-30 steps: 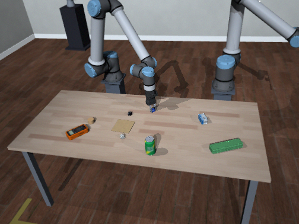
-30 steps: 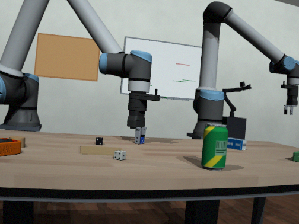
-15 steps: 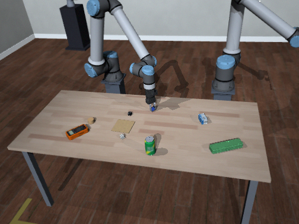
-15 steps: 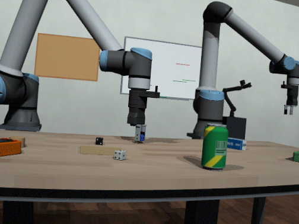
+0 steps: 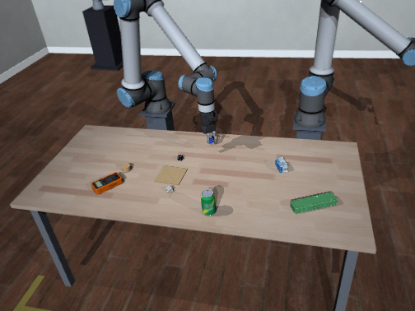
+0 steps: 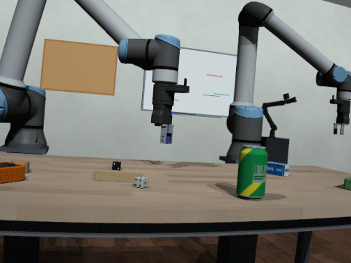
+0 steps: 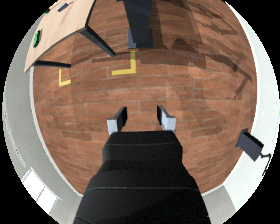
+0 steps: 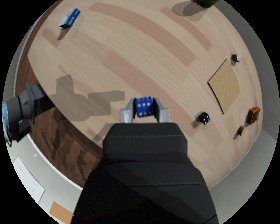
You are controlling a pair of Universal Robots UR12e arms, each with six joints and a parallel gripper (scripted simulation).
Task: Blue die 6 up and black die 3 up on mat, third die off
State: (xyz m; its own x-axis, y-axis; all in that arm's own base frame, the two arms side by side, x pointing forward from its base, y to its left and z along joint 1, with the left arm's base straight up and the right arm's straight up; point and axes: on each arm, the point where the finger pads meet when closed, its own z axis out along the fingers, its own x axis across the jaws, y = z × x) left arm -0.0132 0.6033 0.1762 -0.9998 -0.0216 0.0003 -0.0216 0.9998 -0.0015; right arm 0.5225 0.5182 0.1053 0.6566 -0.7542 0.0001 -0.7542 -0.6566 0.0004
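Right now my right hand is 23 cm short of the tan mat, 17 cm to the left of it and 10 cm above it. Also, from my right hand: black die (8 cm ahead, 17 cm to the right, 9 cm below); white die (35 cm ahead, 13 cm to the right, 9 cm below); blue die (1 cm below).
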